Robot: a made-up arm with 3 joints.
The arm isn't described. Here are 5 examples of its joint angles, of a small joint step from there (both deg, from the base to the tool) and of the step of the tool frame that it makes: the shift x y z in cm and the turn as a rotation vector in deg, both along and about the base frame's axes.
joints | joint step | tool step
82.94 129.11 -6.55 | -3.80 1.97 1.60 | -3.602 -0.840 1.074 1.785 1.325 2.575
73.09 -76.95 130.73 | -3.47 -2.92 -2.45 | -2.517 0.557 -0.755 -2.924 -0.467 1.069
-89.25 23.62 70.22 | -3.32 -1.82 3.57 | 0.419 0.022 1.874 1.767 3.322 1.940
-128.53 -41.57 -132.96 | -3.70 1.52 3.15 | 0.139 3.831 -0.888 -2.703 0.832 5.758
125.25 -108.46 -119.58 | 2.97 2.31 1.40 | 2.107 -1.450 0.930 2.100 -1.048 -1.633
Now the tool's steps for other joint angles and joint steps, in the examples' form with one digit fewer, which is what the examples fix.
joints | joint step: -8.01 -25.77 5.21 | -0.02 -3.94 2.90
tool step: 0.19 1.15 2.20 3.09 -3.54 1.37
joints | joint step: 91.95 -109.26 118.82 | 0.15 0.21 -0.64
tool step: 0.26 -0.32 0.15 0.20 -0.22 -0.75
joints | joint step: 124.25 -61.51 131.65 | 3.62 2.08 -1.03
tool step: 0.99 -3.20 -0.02 1.98 -0.81 -4.52
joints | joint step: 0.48 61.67 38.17 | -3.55 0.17 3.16
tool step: 0.11 -1.30 0.38 1.49 0.20 0.77
